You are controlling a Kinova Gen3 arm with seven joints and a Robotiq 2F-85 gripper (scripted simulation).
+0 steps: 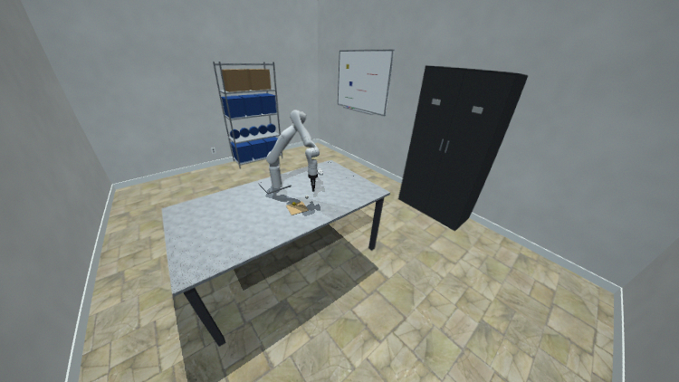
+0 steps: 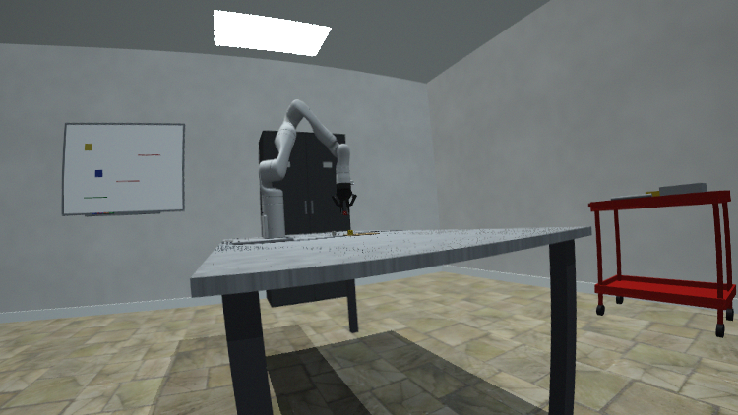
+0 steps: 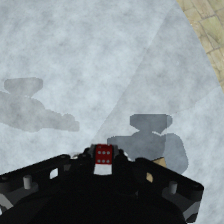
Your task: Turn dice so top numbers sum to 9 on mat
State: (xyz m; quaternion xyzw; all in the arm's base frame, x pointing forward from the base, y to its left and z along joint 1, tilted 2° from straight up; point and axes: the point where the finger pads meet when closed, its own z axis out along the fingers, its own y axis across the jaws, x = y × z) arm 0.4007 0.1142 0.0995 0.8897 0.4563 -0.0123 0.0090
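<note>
Right now the red die is 1 cm below my hand. From my hand the other things lie so: tan mat: 1 cm behind, 16 cm to the right, 12 cm below; yellow die: 6 cm behind, 16 cm to the right, 11 cm below; white die: 8 cm behind, 1 cm to the right, 11 cm below.
</note>
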